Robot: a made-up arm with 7 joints.
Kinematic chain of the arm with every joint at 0, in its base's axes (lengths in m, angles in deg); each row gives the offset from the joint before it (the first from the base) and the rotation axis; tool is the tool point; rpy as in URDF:
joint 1: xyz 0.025 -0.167 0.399 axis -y
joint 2: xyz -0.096 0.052 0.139 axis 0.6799 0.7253 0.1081
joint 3: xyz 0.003 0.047 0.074 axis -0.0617 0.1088 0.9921
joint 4: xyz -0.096 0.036 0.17 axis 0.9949 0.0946 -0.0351
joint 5: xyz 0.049 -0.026 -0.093 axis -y
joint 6: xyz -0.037 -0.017 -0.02 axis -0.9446 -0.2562 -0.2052
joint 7: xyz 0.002 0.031 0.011 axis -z
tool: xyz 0.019 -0.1 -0.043 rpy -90 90 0
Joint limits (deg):
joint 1: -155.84..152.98
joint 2: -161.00..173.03
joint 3: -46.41..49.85
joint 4: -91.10..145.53
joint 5: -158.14..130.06
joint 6: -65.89..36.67
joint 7: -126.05..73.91
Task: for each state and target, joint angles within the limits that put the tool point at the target. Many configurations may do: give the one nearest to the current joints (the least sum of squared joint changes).
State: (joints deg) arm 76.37 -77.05 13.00 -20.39 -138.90 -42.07 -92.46
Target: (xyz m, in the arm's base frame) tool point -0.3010 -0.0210 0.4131
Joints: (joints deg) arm 33.21 -48.28 20.60 -30.68 -150.66 -35.85 -74.94
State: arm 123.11 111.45 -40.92 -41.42 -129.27 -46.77 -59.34
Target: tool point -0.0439 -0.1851 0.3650
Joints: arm 127.74 154.92 -35.72 -41.53 -117.17 -65.25 -89.82
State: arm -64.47 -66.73 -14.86 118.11 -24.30 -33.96 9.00
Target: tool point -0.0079 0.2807 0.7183
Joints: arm -52.84 -53.01 -11.35 144.09 -17.58 -44.51 7.07
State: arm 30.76 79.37 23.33 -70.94 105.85 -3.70 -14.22
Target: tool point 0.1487 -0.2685 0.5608
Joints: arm 24.67 92.36 25.33 -66.39 103.27 -5.07 -10.34
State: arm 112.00 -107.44 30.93 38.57 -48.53 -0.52 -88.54
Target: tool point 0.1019 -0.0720 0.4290
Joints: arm 119.95 -127.13 25.25 44.34 -47.97 0.34 -90.57
